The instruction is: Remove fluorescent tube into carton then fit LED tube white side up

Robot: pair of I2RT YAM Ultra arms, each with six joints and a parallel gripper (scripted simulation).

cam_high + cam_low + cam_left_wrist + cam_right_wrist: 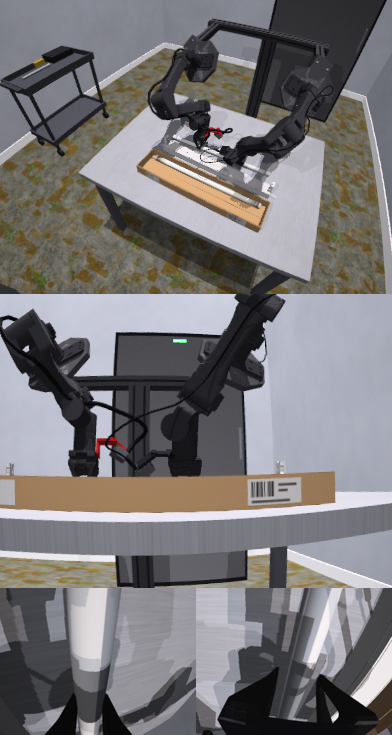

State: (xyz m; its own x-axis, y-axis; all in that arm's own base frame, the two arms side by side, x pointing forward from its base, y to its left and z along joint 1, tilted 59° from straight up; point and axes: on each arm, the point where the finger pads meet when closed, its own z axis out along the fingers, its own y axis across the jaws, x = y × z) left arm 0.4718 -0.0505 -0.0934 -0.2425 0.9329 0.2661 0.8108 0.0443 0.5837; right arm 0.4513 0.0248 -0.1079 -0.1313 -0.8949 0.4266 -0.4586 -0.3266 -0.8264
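Now: the LED tube 12 cm to the left of my right hand and 1 cm below it. From my right hand the other things lie so: light fixture 10 cm ahead, 14 cm to the left, 3 cm above; then carton 25 cm ahead, 13 cm to the left, 1 cm above; then old fluorescent tube 20 cm ahead, 13 cm to the left.
My left gripper is now 12 cm to the left of the LED tube and 1 cm above it. Round my left hand: light fixture: 10 cm ahead, 10 cm to the right, 3 cm above; carton: 25 cm ahead, 11 cm to the right, 1 cm above; old fluorescent tube: 20 cm ahead, 11 cm to the right.
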